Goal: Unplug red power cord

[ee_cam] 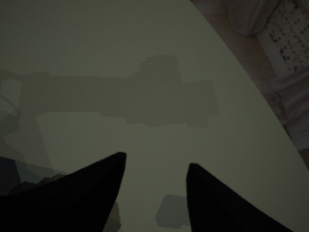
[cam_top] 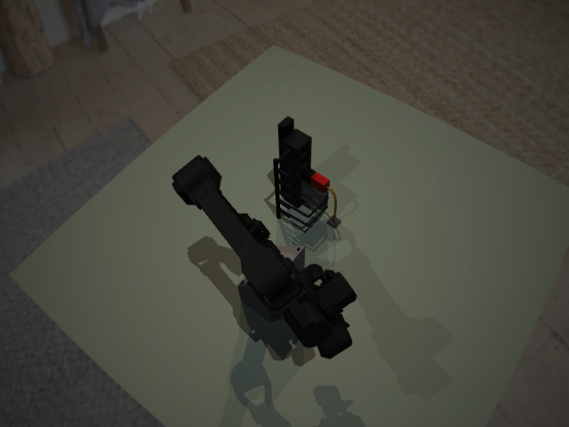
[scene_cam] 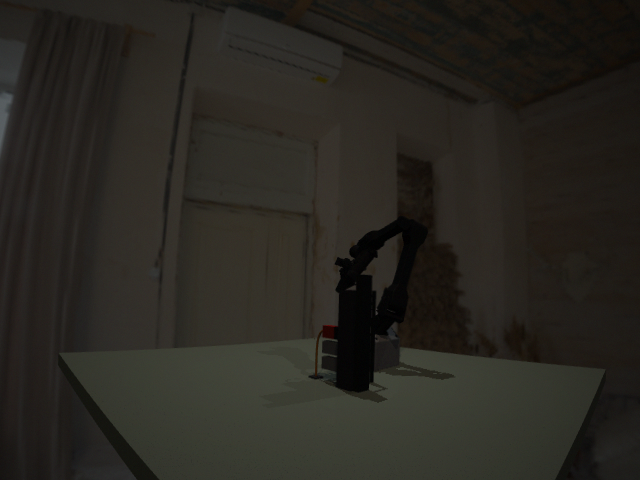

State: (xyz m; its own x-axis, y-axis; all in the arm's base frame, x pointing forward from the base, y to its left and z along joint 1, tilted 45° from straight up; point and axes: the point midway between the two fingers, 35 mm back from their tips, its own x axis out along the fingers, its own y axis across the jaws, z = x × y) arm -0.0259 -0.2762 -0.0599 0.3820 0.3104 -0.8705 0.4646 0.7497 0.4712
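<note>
Right now my gripper tip is 290 mm short of the red plug, 350 mm to the right of it and 100 mm above it. The rest, counted from my gripper tip: dark anchor block (300 mm ahead, 270 mm to the left, 250 mm below); black post (290 mm ahead, 440 mm to the left, 100 mm below).
</note>
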